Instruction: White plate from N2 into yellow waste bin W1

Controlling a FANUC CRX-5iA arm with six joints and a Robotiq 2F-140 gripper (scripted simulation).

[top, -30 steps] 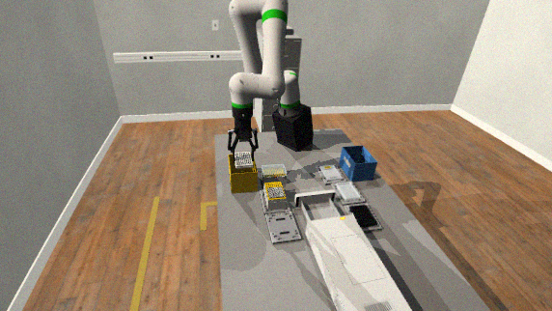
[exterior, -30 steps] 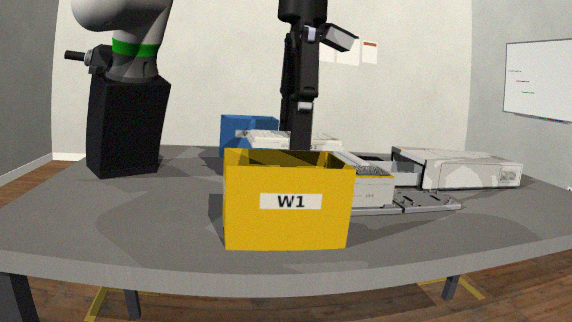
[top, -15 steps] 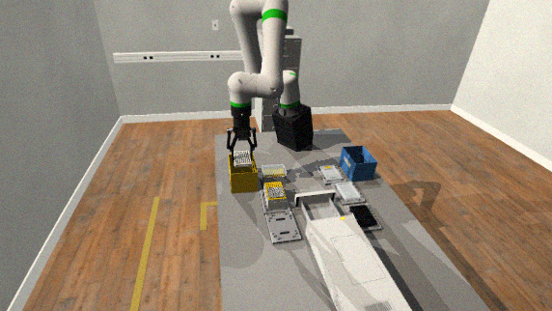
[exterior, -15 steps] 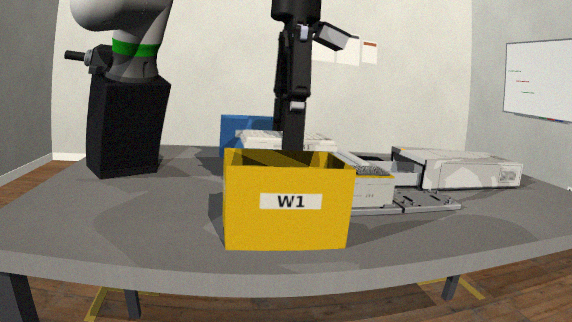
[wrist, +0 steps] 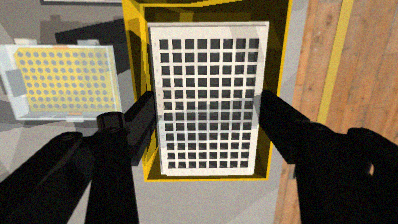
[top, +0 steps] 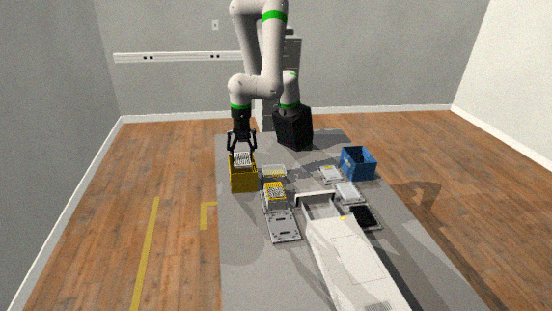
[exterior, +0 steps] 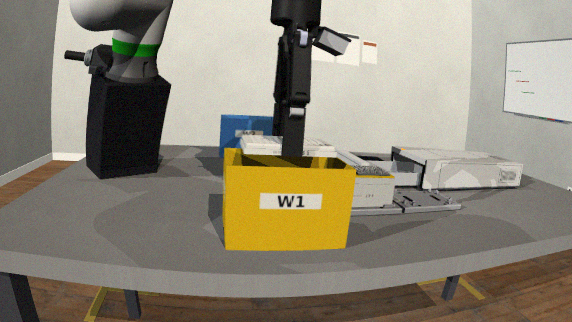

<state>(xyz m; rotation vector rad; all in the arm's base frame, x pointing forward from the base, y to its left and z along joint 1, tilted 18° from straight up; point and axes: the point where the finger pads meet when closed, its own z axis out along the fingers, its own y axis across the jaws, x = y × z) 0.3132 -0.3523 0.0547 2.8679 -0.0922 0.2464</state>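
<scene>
Right now the yellow bin W1 is 12 cm below my hand. Also, from my hand: white plate 2 cm below; yellow-topped plate 18 cm ahead, 11 cm to the left, 10 cm below; grey nest 36 cm ahead, 15 cm below, 11 cm to the left.
</scene>
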